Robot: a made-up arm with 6 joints.
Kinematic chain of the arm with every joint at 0, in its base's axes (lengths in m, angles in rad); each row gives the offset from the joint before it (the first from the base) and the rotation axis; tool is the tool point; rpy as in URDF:
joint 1: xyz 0 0 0.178 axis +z
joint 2: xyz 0 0 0 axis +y
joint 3: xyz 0.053 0 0.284 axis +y
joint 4: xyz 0.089 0 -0.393 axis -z
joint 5: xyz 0 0 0 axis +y
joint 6: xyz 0.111 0 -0.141 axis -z
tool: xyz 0 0 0 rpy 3.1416 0 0
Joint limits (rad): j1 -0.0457..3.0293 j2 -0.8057..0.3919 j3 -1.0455..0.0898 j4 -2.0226..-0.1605 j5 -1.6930..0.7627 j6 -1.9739..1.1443
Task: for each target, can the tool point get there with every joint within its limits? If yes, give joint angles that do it. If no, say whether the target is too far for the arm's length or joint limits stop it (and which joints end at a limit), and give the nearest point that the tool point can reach.
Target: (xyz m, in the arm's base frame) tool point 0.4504 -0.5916 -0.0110
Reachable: no: joint limits stop it (at a limit: joint 1, joint 5) | nearest point 0.4757 -0.0389 -0.0110 | short by 0.553 m
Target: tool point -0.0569 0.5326 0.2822
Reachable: yes | joints 1.5003 0.0159 -0.7426 -0.5821 -0.6051 -0.0530
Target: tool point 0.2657 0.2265 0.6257
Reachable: yes | joints 0.2935 -0.5998 -0.9452 -0.9244 -0.6877 0.8685
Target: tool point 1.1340 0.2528 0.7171
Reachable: no: too far | nearest point 0.5718 0.1275 0.4498 | short by 0.635 m
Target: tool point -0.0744 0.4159 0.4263
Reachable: yes | joints 1.3433 -0.3921 -0.7640 -1.2248 -0.7311 0.2172
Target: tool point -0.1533 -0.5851 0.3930
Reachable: no: joint limits stop it (at a limit: joint 1, joint 2) | nearest point -0.2092 -0.1518 0.3849 | short by 0.437 m
